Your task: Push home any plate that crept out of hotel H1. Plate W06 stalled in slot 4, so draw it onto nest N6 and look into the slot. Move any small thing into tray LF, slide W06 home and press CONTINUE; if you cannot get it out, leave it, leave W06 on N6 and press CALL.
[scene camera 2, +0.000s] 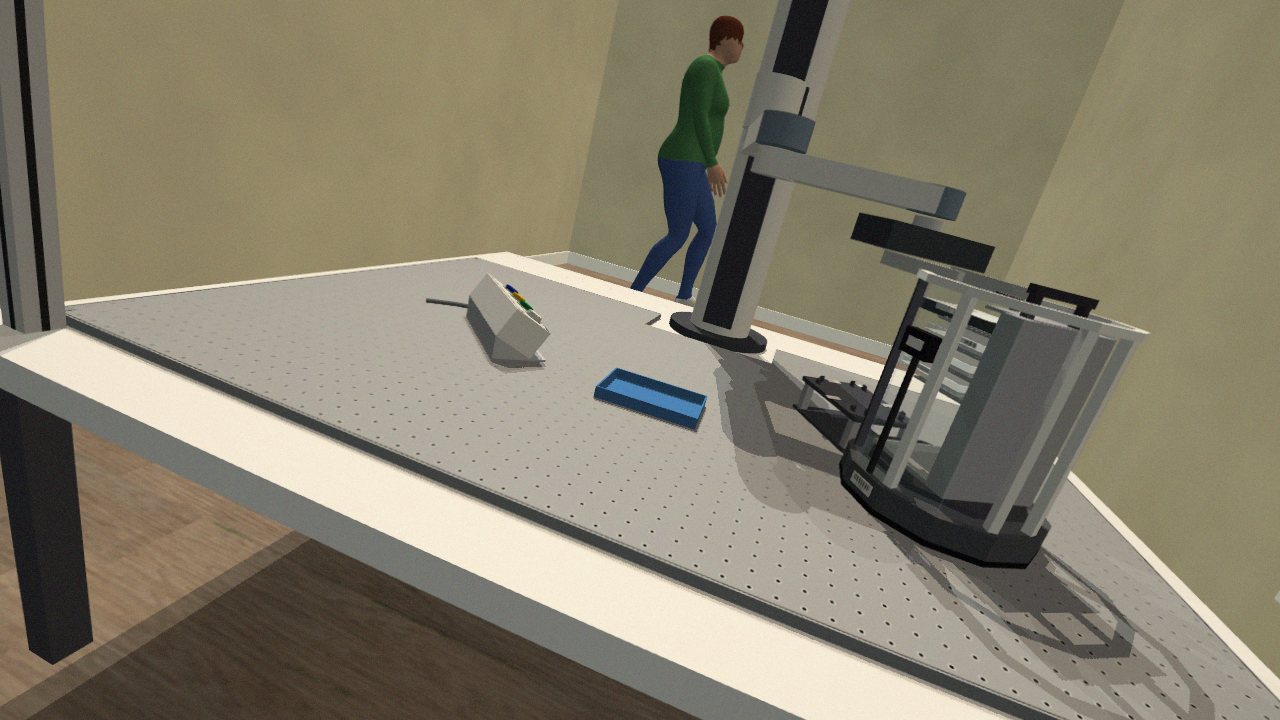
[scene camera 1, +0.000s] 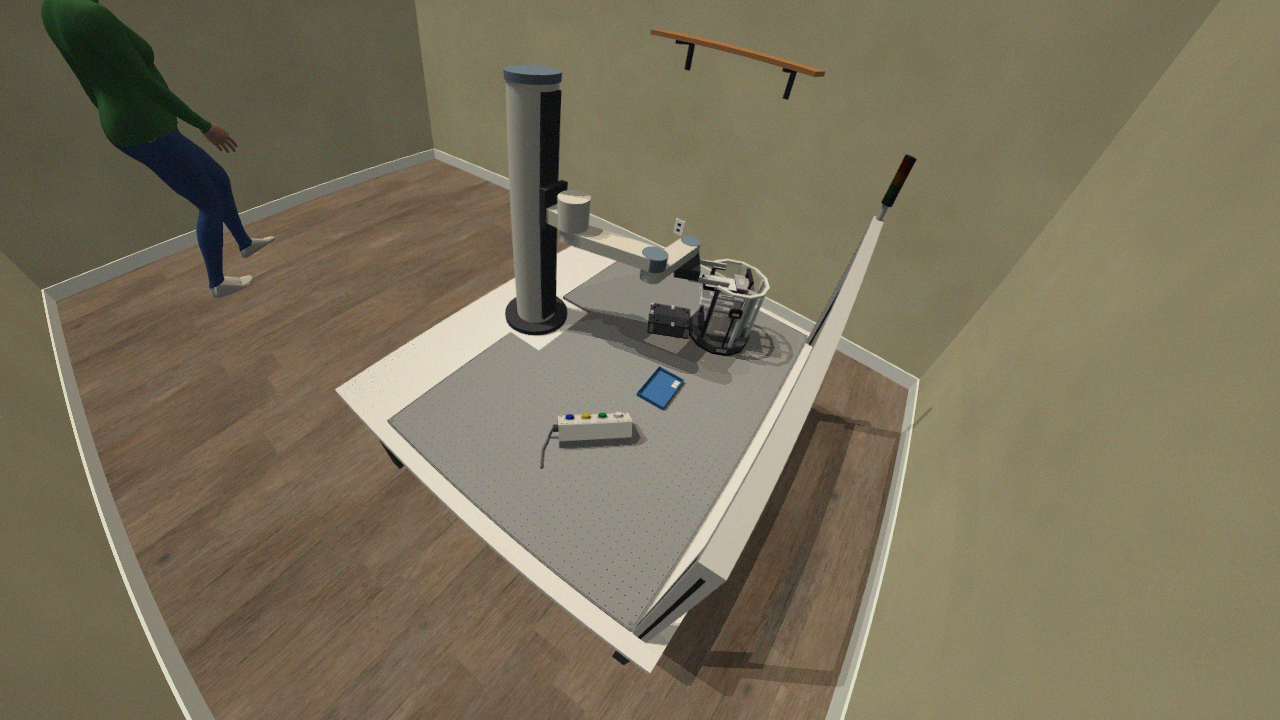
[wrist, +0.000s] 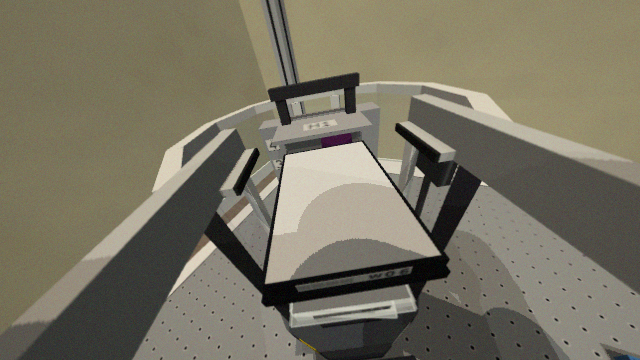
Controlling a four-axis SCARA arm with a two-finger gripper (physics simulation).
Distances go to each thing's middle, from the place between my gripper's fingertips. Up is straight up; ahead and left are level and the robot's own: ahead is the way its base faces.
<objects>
I see my gripper 2 cm past the white plate labelled W06 [wrist: 340, 225], 1 cm to the left of it and 4 cm above it. Also, from my hand: round plate rack [scene camera 2: 985, 403] 4 cm ahead, 2 cm to the left, 14 cm below; blue tray labelled LF [scene camera 2: 600, 391] 1 cm ahead, 39 cm to the right, 28 cm below.
</objects>
